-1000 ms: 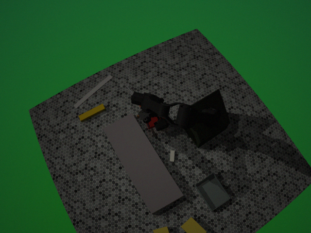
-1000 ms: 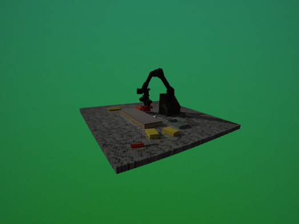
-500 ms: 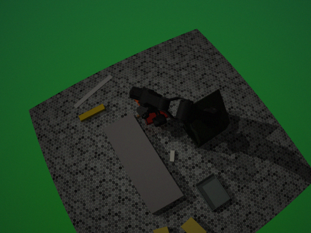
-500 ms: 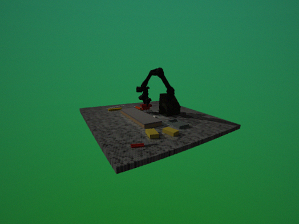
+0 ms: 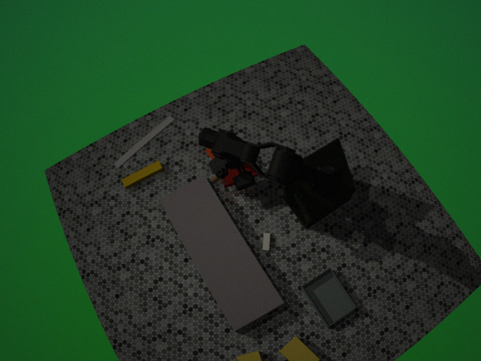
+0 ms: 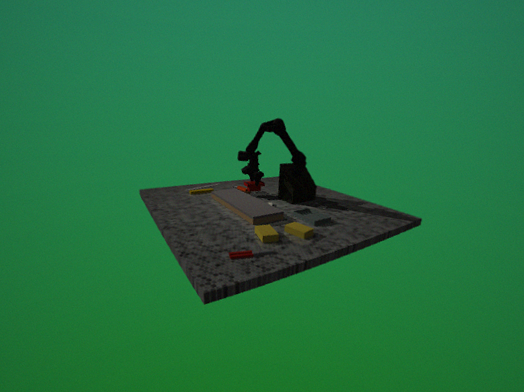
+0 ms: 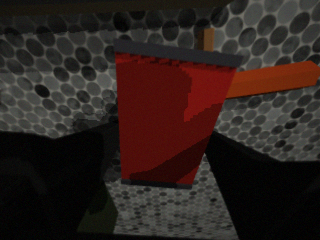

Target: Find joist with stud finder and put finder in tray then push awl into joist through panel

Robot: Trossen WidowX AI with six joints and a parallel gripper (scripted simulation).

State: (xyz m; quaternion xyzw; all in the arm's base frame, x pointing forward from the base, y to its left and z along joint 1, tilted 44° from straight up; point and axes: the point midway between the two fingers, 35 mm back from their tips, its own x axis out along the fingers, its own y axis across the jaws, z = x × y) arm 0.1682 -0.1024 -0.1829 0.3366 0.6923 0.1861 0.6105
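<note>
My gripper tip is now 3 cm above the red stud finder and 2 cm short of it. Round my gripper tip: awl 6 cm to the right, 6 cm below; then orange-handled tool 19 cm to the right, 6 cm below, 2 cm ahead; then small white block 24 cm to the left, 6 cm below, 6 cm ahead.
</note>
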